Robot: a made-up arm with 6 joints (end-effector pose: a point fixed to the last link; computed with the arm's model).
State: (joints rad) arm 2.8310 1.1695 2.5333 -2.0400 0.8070 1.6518
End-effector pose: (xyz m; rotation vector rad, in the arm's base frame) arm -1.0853 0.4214 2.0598 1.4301 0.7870 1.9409
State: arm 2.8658 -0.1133 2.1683 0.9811 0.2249 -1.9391
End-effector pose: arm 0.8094 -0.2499 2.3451 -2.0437 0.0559 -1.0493
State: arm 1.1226 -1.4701 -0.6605 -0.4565 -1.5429 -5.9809
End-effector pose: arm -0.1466 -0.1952 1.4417 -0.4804 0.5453 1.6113
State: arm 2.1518 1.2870 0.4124 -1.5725 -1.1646 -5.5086
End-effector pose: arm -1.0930 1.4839 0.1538 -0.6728 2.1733 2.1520
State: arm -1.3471 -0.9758 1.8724 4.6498 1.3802 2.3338
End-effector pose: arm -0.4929 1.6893 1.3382 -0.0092 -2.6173 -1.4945
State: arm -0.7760 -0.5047 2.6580 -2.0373 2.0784 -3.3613
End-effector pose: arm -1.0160 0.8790 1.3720 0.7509 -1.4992 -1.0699
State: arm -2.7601 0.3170 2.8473 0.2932 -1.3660 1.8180
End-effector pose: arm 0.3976 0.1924 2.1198 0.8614 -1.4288 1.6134
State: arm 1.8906 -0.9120 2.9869 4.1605 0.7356 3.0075
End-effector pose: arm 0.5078 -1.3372 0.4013 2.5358 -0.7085 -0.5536
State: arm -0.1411 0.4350 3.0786 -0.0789 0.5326 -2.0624
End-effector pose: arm -0.5203 0.0695 1.8726 -0.1196 -1.4813 2.6854
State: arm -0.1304 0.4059 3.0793 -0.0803 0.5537 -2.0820
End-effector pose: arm -0.5578 0.0686 1.8510 -0.1794 -1.4638 2.7312
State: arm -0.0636 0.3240 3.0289 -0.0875 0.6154 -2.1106
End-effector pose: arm -0.6474 0.0358 1.8405 0.2497 1.3993 -2.7231
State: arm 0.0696 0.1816 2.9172 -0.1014 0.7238 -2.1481
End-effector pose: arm -0.7909 -0.0624 1.8324 0.3222 1.2681 -2.5666
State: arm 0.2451 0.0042 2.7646 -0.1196 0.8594 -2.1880
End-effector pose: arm -0.9406 -0.2453 1.8092 0.3915 1.1527 -2.3467
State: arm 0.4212 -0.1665 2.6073 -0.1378 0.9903 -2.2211
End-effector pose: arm -1.0348 -0.4772 1.7690 0.4416 1.0830 -2.1176
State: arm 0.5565 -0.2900 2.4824 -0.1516 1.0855 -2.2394
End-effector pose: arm -1.0577 -0.6750 1.7343 0.4584 1.0562 -1.9420
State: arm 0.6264 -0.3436 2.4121 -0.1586 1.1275 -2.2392
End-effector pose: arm -1.0443 -0.7747 1.7318 0.4374 1.0550 -1.8588
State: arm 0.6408 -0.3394 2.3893 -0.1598 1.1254 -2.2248
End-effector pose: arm -1.0255 -0.7842 1.7619 0.3895 1.0659 -1.8544
